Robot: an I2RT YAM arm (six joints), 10 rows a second.
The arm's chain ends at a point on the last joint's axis. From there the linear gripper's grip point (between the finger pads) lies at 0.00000 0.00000 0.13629 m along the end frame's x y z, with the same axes.
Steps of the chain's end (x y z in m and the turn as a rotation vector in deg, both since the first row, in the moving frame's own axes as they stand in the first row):
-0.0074 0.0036 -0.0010 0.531 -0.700 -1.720
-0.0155 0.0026 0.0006 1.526 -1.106 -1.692
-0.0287 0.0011 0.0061 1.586 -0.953 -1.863
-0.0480 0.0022 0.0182 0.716 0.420 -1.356
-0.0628 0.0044 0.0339 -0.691 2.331 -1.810
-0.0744 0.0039 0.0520 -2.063 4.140 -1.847
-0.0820 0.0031 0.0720 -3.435 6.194 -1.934
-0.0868 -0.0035 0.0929 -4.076 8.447 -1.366
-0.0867 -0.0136 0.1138 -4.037 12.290 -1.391
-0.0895 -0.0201 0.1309 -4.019 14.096 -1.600
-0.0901 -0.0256 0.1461 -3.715 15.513 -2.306
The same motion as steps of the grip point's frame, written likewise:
-0.0091 0.0024 -0.0010 0.531 -0.700 -1.720
-0.0182 -0.0010 0.0005 1.526 -1.106 -1.692
-0.0310 -0.0026 0.0060 1.586 -0.953 -1.863
-0.0470 0.0005 0.0182 0.716 0.420 -1.356
-0.0572 0.0060 0.0338 -0.691 2.331 -1.810
-0.0645 0.0086 0.0516 -2.063 4.140 -1.847
-0.0672 0.0110 0.0710 -3.435 6.194 -1.934
-0.0667 0.0059 0.0911 -4.076 8.447 -1.366
-0.0576 -0.0044 0.1103 -4.037 12.290 -1.391
-0.0562 -0.0111 0.1265 -4.019 14.096 -1.600
-0.0535 -0.0176 0.1409 -3.715 15.513 -2.306

